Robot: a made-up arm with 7 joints.
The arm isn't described. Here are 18 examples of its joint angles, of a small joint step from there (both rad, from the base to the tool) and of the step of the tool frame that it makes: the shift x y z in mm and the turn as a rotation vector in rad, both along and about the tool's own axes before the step.
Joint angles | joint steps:
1: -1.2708 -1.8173 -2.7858 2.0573 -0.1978 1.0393 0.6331 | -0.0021 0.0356 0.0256 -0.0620 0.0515 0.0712 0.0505
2: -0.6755 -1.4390 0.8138 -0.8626 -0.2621 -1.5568 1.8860 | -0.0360 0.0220 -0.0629 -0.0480 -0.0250 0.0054 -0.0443
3: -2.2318 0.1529 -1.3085 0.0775 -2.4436 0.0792 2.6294 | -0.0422 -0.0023 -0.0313 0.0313 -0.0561 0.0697 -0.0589
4: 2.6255 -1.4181 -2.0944 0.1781 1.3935 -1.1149 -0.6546 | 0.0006 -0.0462 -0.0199 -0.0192 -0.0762 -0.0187 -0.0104
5: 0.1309 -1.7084 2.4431 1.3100 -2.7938 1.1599 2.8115 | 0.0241 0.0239 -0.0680 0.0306 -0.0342 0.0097 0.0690
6: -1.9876 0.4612 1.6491 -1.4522 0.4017 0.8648 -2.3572 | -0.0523 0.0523 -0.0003 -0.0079 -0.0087 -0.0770 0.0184
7: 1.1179 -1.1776 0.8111 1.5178 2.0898 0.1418 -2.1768 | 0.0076 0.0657 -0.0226 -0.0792 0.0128 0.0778 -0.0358
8: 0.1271 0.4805 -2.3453 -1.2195 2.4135 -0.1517 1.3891 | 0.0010 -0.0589 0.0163 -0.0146 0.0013 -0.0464 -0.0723
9: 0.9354 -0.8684 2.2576 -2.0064 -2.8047 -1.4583 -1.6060 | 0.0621 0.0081 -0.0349 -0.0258 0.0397 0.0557 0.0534
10: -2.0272 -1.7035 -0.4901 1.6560 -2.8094 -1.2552 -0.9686 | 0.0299 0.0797 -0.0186 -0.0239 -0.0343 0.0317 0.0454
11: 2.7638 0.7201 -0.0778 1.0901 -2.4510 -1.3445 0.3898 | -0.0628 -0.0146 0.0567 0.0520 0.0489 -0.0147 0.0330
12: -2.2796 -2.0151 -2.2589 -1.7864 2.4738 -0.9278 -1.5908 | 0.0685 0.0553 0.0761 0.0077 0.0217 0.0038 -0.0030
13: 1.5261 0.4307 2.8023 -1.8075 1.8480 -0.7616 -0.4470 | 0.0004 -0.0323 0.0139 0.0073 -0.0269 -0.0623 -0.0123
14: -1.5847 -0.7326 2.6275 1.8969 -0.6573 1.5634 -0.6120 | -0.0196 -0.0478 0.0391 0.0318 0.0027 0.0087 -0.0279
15: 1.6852 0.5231 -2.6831 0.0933 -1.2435 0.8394 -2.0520 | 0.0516 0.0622 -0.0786 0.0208 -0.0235 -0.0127 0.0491
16: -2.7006 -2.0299 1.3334 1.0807 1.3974 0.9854 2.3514 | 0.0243 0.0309 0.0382 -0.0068 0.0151 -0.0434 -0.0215
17: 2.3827 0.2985 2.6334 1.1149 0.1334 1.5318 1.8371 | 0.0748 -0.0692 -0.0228 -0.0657 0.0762 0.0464 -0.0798
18: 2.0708 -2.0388 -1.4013 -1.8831 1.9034 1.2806 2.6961 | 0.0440 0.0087 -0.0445 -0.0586 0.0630 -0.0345 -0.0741
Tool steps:
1: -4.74 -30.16 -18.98 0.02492 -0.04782 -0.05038
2: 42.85 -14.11 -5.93 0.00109 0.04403 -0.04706
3: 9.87 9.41 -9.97 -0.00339 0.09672 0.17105
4: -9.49 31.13 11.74 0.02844 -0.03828 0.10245
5: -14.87 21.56 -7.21 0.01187 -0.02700 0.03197
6: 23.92 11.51 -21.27 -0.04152 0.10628 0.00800
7: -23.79 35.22 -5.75 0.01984 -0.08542 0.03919
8: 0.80 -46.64 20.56 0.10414 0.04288 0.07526
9: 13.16 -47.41 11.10 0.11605 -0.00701 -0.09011
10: 1.56 -9.98 40.42 0.00040 -0.08773 -0.01983
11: -9.73 -10.39 5.02 -0.07843 -0.09392 -0.01737
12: 20.43 4.22 -13.29 -0.06481 0.00048 -0.08950
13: -19.50 17.59 -15.03 -0.04015 -0.02103 0.09046
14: -16.00 1.46 16.02 0.04319 0.09754 0.03261
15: 49.12 -30.15 -10.14 0.00662 0.03145 -0.08315
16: 18.95 -8.93 -19.62 -0.00887 0.06168 -0.03807
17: 44.83 5.01 7.35 -0.04663 0.14475 0.06456
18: -12.12 38.21 -3.05 -0.07449 0.05110 0.03500
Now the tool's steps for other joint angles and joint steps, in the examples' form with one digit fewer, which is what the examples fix.
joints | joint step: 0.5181 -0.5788 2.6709 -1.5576 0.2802 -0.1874 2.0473 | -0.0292 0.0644 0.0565 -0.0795 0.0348 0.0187 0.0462
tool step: 20.8 -43.2 57.6 0.0906 0.0098 -0.0825
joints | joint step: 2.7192 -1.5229 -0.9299 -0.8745 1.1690 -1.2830 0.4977 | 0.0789 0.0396 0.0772 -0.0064 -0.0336 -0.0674 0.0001
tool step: -71.1 43.4 -11.0 0.0348 -0.0260 0.1400
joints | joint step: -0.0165 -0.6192 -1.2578 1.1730 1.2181 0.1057 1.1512 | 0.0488 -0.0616 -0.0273 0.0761 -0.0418 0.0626 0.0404
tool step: -53.7 26.2 -3.6 -0.1219 -0.0623 -0.0211
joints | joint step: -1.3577 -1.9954 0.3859 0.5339 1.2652 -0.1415 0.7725 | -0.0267 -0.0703 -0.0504 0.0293 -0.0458 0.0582 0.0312
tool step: 47.0 -27.7 -17.1 0.0009 0.1058 0.0044
